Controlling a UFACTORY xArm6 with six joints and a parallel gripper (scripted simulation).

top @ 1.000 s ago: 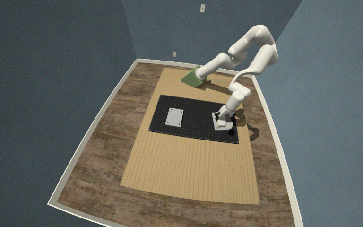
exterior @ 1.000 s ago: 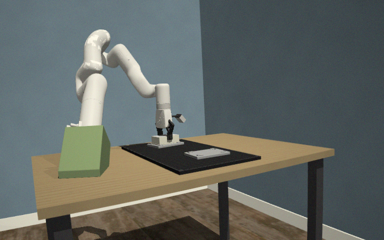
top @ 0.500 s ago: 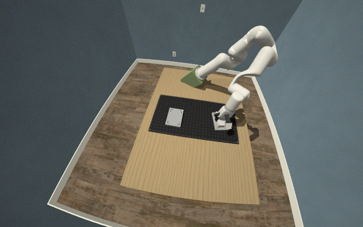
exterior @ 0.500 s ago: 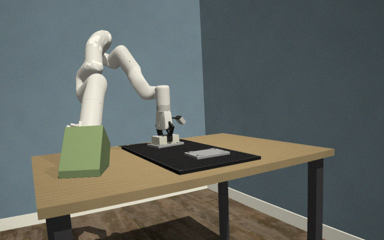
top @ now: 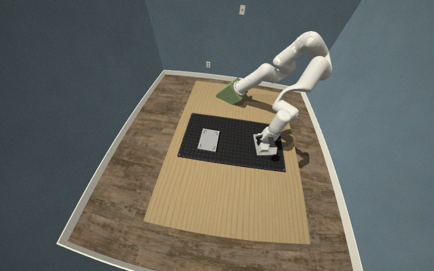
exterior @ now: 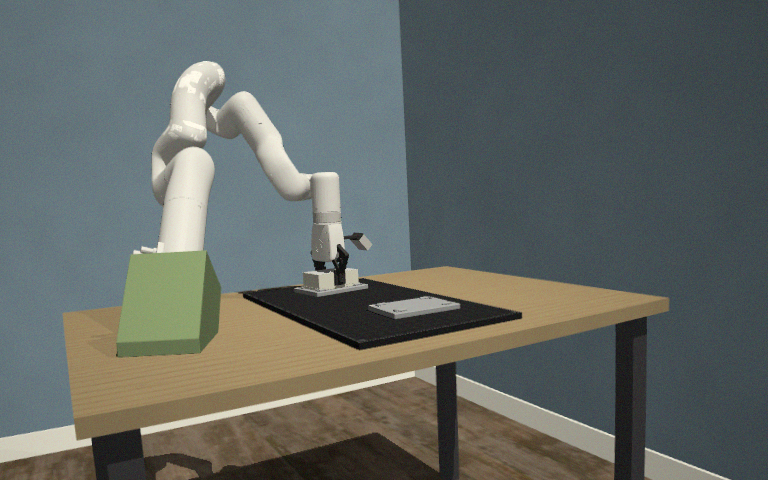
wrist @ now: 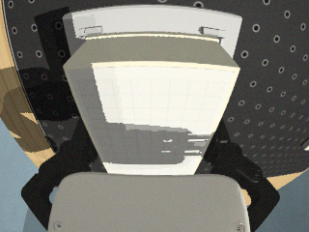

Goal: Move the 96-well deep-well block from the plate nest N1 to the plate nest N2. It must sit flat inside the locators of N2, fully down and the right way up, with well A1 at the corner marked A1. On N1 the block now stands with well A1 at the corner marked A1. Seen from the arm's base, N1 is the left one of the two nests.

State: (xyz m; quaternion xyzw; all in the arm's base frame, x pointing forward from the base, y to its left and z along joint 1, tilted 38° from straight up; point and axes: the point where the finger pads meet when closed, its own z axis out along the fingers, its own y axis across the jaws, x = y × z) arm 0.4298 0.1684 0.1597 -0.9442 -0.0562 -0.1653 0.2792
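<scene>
Now: hand right at the white deep-well block.
</scene>
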